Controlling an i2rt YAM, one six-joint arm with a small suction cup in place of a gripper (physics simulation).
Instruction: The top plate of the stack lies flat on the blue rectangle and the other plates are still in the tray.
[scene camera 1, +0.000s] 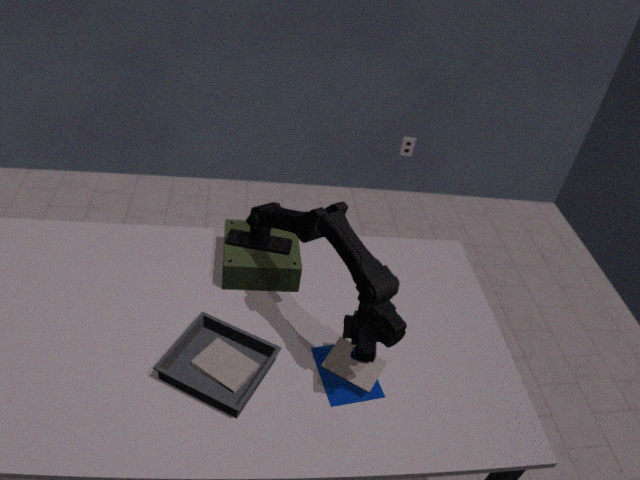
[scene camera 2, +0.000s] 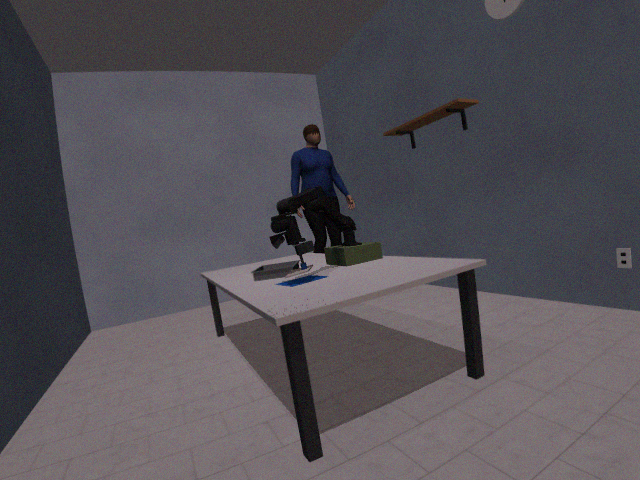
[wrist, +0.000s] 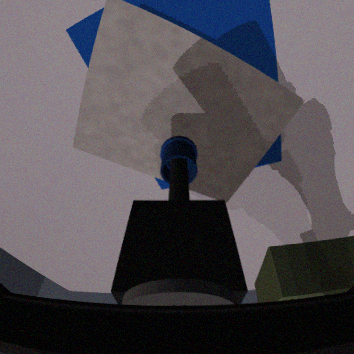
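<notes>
A grey square plate hangs on my suction cup, which grips it near one edge. The plate hovers a little above the blue rectangle, turned at an angle to it, and casts a shadow on it. It covers most of the rectangle and sticks out past its edges. The grey tray lies to the left with a grey plate showing on top inside it; how many lie beneath is hidden.
The arm's green base block stands behind the tray and the rectangle. A person in blue stands beyond the table. A wooden shelf hangs on the wall.
</notes>
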